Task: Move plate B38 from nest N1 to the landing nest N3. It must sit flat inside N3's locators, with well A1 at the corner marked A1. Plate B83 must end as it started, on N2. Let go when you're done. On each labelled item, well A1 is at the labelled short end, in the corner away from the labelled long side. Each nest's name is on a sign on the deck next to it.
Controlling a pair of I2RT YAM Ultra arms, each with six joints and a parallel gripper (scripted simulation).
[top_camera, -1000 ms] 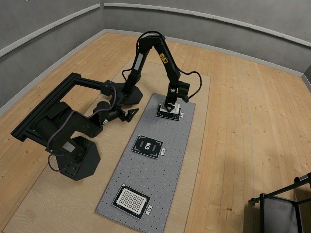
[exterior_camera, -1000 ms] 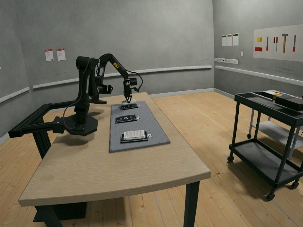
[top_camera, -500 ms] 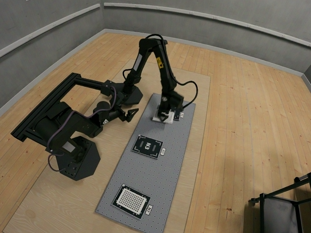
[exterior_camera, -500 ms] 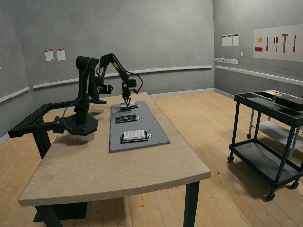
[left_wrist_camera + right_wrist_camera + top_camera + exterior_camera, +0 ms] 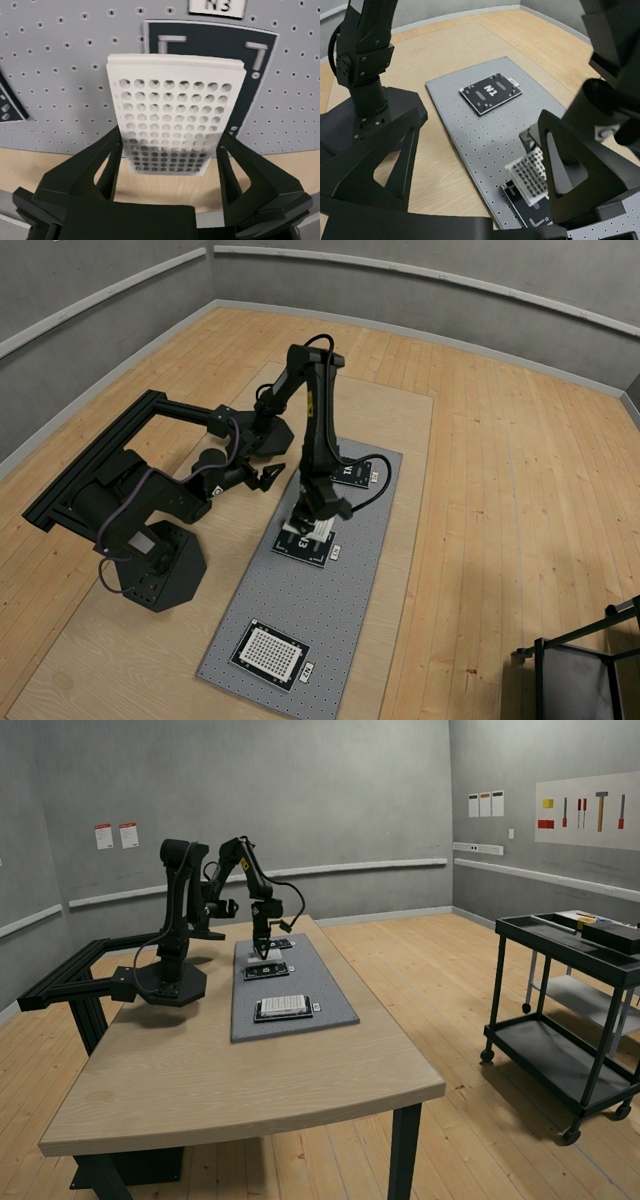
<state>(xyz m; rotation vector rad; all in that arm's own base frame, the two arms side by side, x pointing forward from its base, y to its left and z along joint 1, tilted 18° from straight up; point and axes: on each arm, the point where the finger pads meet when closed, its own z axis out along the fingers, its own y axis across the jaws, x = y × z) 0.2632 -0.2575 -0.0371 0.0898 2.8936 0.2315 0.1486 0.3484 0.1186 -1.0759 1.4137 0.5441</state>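
My left hand is 40 mm to the left of the dark nest and 50 mm above it.
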